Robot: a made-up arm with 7 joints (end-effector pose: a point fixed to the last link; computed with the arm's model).
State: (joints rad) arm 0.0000 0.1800 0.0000 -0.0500 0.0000 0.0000 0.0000
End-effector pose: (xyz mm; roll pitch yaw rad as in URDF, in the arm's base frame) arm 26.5 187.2 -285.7 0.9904 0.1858 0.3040
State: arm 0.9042 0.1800 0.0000 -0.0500 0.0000 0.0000 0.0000
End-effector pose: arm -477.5 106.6 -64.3 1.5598 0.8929 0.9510
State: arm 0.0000 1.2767 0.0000 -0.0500 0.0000 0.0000 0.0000
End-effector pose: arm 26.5 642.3 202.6 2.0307 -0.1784 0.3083
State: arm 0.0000 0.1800 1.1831 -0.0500 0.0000 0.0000 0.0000
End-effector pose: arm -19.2 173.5 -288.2 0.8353 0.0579 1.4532
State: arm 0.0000 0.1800 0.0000 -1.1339 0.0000 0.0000 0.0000
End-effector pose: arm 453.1 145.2 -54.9 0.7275 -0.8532 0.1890
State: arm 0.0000 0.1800 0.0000 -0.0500 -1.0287 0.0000 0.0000
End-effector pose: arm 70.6 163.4 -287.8 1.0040 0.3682 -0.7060
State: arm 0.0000 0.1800 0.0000 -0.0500 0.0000 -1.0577 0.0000
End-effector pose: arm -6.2 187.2 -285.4 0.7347 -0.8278 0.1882
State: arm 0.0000 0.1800 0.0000 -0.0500 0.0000 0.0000 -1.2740
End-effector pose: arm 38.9 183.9 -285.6 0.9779 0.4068 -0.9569
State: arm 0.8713 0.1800 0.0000 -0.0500 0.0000 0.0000 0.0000
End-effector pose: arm -464.1 112.1 -79.4 1.5207 0.8744 0.9095
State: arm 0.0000 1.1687 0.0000 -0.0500 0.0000 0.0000 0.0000
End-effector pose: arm 26.5 624.8 135.8 1.9267 -0.1447 0.3251
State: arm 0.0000 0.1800 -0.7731 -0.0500 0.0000 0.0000 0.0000
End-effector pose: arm 51.6 167.1 -289.3 0.9795 0.3205 -0.4605
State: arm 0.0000 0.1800 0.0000 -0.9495 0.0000 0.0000 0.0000
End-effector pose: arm 402.7 157.9 -124.5 0.7747 -0.6749 0.1893
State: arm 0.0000 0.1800 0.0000 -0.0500 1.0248 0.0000 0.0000
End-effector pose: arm -16.5 162.6 -292.3 0.8289 0.0981 1.2910
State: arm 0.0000 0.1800 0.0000 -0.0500 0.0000 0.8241 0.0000
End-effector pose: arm 41.7 191.0 -306.5 1.4443 0.9073 0.7154
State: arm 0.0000 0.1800 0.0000 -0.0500 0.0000 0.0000 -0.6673
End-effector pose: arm 33.6 187.5 -285.3 1.0216 0.3036 -0.3449
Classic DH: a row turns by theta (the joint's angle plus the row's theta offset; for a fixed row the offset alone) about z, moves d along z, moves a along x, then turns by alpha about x. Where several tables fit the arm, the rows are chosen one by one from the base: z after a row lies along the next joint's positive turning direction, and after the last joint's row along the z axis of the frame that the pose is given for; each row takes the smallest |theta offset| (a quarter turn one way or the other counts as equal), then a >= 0, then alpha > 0; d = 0 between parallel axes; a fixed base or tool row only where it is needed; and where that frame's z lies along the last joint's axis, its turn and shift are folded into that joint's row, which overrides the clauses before.
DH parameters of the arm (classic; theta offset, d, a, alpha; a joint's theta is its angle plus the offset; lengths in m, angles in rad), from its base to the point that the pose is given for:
base (fixed): 0 0.3238 0.017 -1.2217
joint 1: -1.5708 0.0166 0.0016 -1.5708
joint 2: 1.2217 -0.003 -0.018 1.5708
joint 3: 1.5708 -0.166 0.031 -1.5708
joint 4: 0 -0.01 -0.041 1.5708
joint 5: 0 -0.497 -0.019 -1.5708
joint 6: 0 0.041 0.022 1.5708
joint 7: 0.5232 0.0361 0.0015 0.8639
tool (fixed): -0.3785 -0.014 0 0

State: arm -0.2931 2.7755 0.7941 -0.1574 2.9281 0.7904 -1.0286
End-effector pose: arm -70.8 248.8 955.1 -2.6776 -0.7098 -2.9795
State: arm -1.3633 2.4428 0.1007 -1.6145 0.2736 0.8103 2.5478
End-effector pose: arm -45.6 -67.0 875.4 -2.1805 0.0423 2.1556
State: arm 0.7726 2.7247 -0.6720 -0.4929 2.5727 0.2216 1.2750
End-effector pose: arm 347.5 456.5 657.8 -0.7031 -0.8196 2.4381
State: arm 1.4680 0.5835 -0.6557 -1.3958 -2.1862 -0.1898 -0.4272
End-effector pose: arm -253.0 -81.4 -123.3 0.9497 -0.2222 -2.6263
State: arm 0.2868 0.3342 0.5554 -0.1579 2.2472 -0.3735 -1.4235
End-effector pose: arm -122.8 217.0 -253.7 1.2572 -0.3151 1.7288
